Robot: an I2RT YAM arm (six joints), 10 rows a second.
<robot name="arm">
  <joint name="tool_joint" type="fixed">
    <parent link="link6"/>
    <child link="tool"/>
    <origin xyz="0 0 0" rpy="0 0 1.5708"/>
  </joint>
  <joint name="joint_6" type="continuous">
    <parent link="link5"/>
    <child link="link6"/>
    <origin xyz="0.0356 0 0.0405" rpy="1.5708 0 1.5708"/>
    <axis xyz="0 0 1"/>
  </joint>
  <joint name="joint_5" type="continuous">
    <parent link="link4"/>
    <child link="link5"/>
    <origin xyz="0.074 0.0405 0.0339" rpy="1.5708 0 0"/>
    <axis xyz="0 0 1"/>
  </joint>
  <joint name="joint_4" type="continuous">
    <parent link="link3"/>
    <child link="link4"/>
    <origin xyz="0.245 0.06 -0.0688" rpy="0 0 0"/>
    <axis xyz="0 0 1"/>
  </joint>
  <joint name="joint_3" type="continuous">
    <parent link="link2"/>
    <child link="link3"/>
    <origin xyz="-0.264 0 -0.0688" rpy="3.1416 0 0"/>
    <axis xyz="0 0 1"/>
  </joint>
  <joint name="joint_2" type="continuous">
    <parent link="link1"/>
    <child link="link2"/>
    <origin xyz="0.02 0.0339 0.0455" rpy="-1.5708 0 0"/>
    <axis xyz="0 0 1"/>
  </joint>
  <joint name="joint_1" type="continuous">
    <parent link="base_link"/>
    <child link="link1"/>
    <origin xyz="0 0 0.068" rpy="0 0 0"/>
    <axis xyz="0 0 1"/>
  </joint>
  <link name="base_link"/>
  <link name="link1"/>
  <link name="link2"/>
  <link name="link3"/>
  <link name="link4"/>
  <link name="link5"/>
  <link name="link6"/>
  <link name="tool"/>
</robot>
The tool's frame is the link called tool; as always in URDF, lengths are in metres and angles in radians. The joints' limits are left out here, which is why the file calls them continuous.
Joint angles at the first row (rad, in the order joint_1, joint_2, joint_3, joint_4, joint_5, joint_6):
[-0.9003, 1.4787, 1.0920, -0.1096, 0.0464, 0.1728]
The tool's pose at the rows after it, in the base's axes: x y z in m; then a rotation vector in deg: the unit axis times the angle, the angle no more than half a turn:
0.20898 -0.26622 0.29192 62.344 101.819 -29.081
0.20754 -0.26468 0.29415 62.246 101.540 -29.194
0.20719 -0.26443 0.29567 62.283 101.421 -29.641
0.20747 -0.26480 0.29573 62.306 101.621 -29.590
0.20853 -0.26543 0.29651 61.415 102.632 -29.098
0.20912 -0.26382 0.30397 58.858 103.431 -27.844
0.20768 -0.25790 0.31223 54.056 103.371 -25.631
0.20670 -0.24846 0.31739 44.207 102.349 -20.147
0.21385 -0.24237 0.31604 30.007 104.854 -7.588
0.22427 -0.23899 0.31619 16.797 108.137 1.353
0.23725 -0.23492 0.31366 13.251 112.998 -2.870
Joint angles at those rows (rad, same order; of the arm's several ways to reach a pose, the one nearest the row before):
[-0.8997, 1.4609, 1.0859, -0.0997, 0.0533, 0.1666]
[-0.9001, 1.4509, 1.0841, -0.1028, 0.0537, 0.1668]
[-0.8998, 1.4483, 1.0869, -0.1059, 0.0598, 0.1648]
[-0.8999, 1.4505, 1.0903, -0.1102, 0.0591, 0.1638]
[-0.9002, 1.4557, 1.1009, -0.1233, 0.0448, 0.1511]
[-0.8997, 1.4481, 1.1212, -0.1440, 0.0082, 0.1300]
[-0.8992, 1.4193, 1.1162, -0.1342, -0.0591, 0.1020]
[-0.9003, 1.3798, 1.0753, -0.0633, -0.2139, 0.0623]
[-0.8999, 1.3928, 1.0793, -0.0637, -0.4927, -0.0041]
[-0.8871, 1.4337, 1.1347, -0.1503, -0.6986, -0.1292]
[-0.8424, 1.4636, 1.1783, -0.2322, -0.6193, -0.2411]

